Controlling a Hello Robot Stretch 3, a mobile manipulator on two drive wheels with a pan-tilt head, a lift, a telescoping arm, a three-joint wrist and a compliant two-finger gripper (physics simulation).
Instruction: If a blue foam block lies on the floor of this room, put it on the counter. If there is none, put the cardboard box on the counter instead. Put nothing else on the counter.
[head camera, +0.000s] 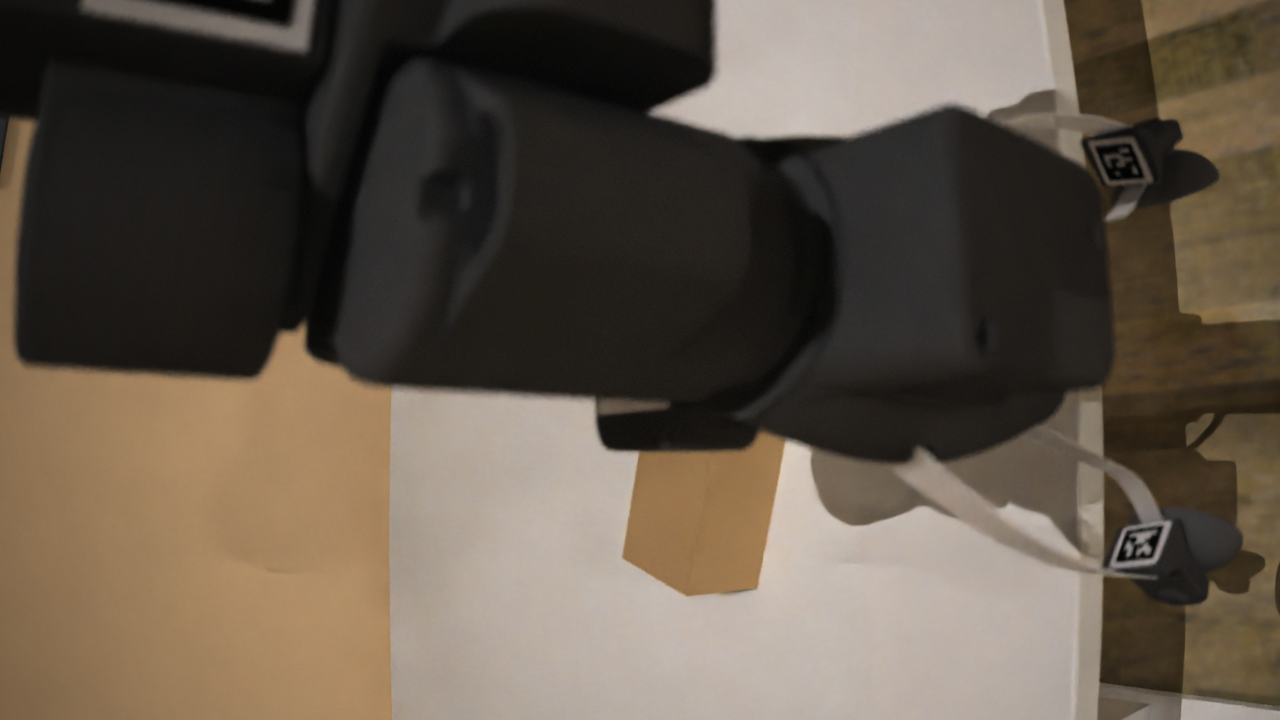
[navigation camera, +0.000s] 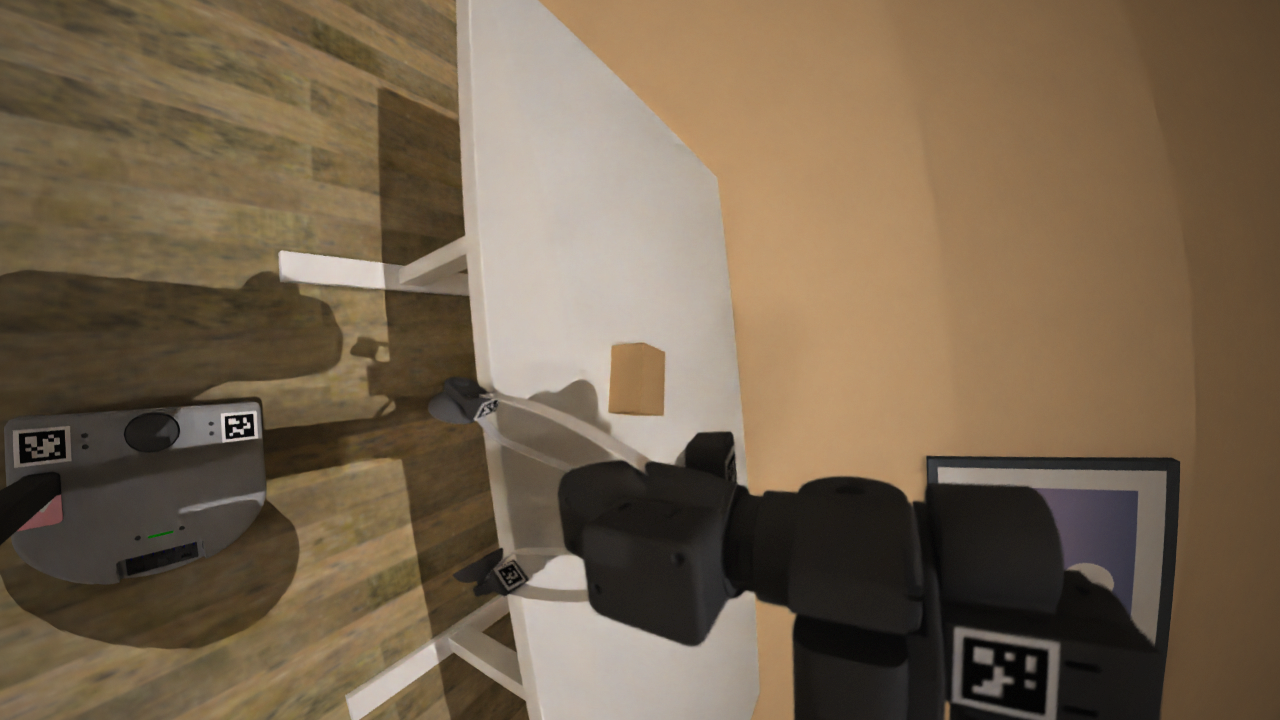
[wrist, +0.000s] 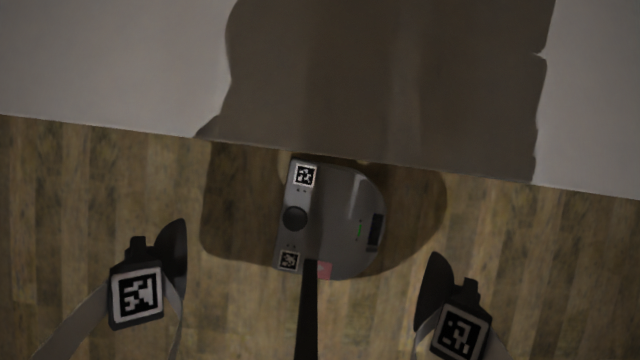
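A tan cardboard box (head camera: 702, 519) (navigation camera: 636, 379) stands on a white table (head camera: 501, 626) (navigation camera: 590, 223) (wrist: 100, 60), near the edge by the wall. In the head camera view its upper part is hidden behind the wrist. My gripper (head camera: 1203, 358) (navigation camera: 458, 489) (wrist: 305, 264) is open and empty. Its fingers are spread wide and reach past the table's long edge, over the floor on the robot's side. The box is apart from the fingers, nearer the wall. No blue foam block shows on the visible floor. I cannot tell whether this table is the counter.
My base (navigation camera: 205, 483) (wrist: 340, 215) is on the wooden floor (navigation camera: 179, 161) (wrist: 75, 200) beside the table. A white table leg (navigation camera: 335, 270) stretches out over the floor. The tan wall (head camera: 196, 537) (navigation camera: 850, 268) bears a framed picture (navigation camera: 1159, 501) behind the arm.
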